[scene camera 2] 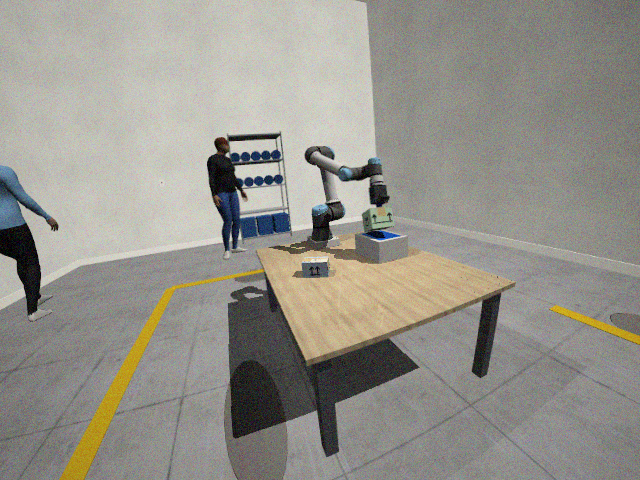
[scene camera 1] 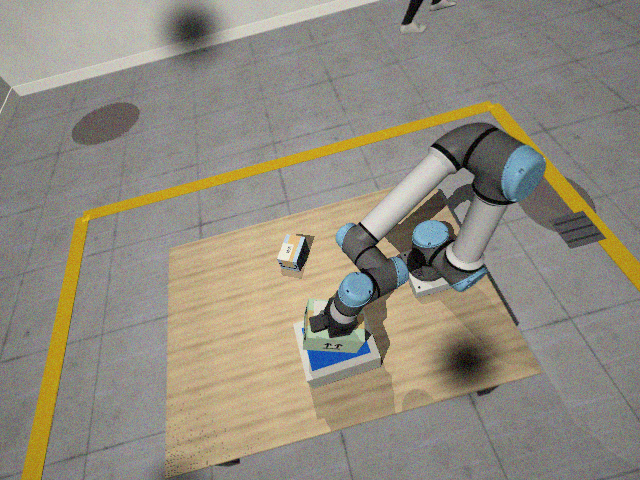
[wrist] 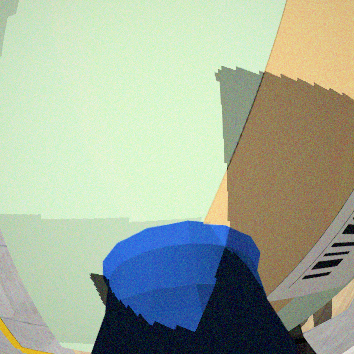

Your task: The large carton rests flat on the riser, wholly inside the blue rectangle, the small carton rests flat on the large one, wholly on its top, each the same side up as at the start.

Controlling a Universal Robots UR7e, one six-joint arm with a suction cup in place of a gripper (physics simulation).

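Observation:
The large carton (scene camera 1: pixel 333 343) (scene camera 2: pixel 377 220) (wrist: pixel 110 125) is pale green with an orange tape band, and its printed arrows point up. It hangs from my suction cup (wrist: pixel 180 275) (scene camera 2: pixel 381 205), a little above the riser, and is turned relative to it. In scene camera 1 the wrist hides part of its top. The riser (scene camera 1: pixel 345 374) (scene camera 2: pixel 369 250) is a light grey block with a blue rectangle (scene camera 1: pixel 337 357) (scene camera 2: pixel 391 235) on top, partly covered from view by the carton. The small carton (scene camera 1: pixel 292 253) (scene camera 2: pixel 315 267), white, blue and orange, stands on the table apart from the riser, arrows up.
The wooden table (scene camera 1: pixel 232 330) (scene camera 2: pixel 361 310) carries the arm's base (scene camera 1: pixel 429 286) (scene camera 2: pixel 324 241). Yellow floor lines (scene camera 1: pixel 206 184) (scene camera 2: pixel 129 361) run around it. A shelf rack (scene camera 2: pixel 254 136) and a person (scene camera 2: pixel 223 175) in black stand behind; another person (scene camera 2: pixel 12 227) is at the left.

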